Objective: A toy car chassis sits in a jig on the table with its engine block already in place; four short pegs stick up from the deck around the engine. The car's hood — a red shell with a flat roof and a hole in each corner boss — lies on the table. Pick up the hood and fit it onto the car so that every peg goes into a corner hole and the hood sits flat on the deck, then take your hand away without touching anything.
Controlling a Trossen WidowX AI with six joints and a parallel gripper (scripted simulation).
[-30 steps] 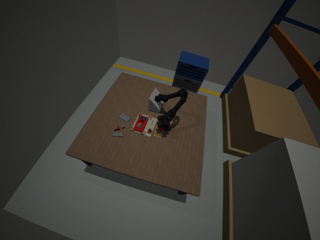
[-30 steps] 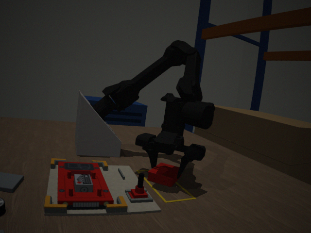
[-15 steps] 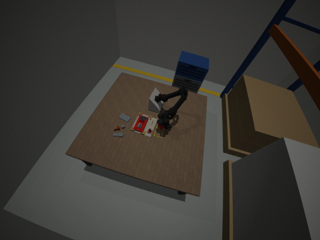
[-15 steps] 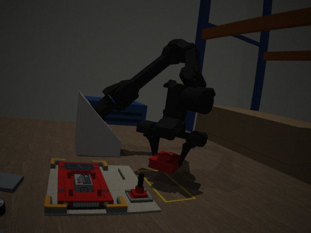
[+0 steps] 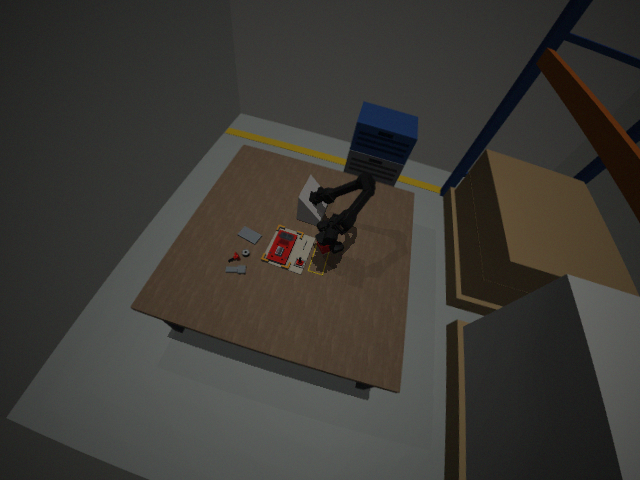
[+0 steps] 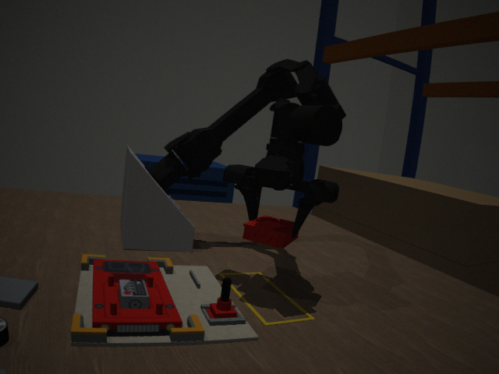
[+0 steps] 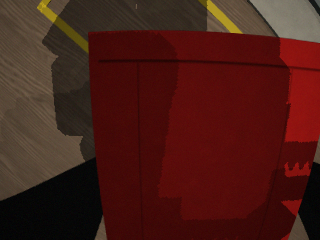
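Now: gripper tip 60 mm short of the grey engine block, 240 mm to the left of it and 70 mm above it. The rest, counted from my gripper tip: red hood: 10 mm above; then white jig plate: 20 mm ahead, 210 mm to the right, 90 mm below.
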